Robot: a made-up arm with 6 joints.
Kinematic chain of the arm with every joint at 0, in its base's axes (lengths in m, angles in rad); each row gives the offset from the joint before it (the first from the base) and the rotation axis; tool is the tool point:
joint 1: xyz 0 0 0.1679 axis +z
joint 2: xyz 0 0.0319 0 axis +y
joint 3: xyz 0 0 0.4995 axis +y
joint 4: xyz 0 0 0.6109 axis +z
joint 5: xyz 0 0 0 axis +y
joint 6: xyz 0 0 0.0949 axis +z
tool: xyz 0 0 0
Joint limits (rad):
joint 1: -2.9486..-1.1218
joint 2: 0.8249..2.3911
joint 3: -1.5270..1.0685
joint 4: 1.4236..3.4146
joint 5: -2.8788..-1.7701
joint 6: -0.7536..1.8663
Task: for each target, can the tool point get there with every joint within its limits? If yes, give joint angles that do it. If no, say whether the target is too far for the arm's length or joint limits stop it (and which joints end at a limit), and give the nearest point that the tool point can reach.
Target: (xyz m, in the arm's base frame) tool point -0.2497 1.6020 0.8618
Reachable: no: too far | nearest point -0.0101 0.0647 0.9501 | short by 1.558 m
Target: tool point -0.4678 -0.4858 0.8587
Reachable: yes | joints -2.3042 1.1520 -0.7544 1.7872 -2.5167 0.7887
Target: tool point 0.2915 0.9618 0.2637
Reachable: no: joint limits stop it (at a limit: joint 1, joint 2, joint 3, joint 4) | nearest point 0.0114 0.0625 0.9471 | short by 1.164 m
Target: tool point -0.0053 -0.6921 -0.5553
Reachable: yes | joints -1.5402 2.0604 0.5343 2.1682 -2.3026 -0.3608
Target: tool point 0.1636 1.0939 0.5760
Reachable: no: joint limits stop it (at a limit: joint 2, joint 3, joint 4, joint 5) | nearest point 0.0097 0.0648 0.9501 | short by 1.106 m
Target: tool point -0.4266 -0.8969 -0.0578
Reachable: yes | joints -1.9965 1.6401 0.2932 1.6360 -2.5850 0.2769
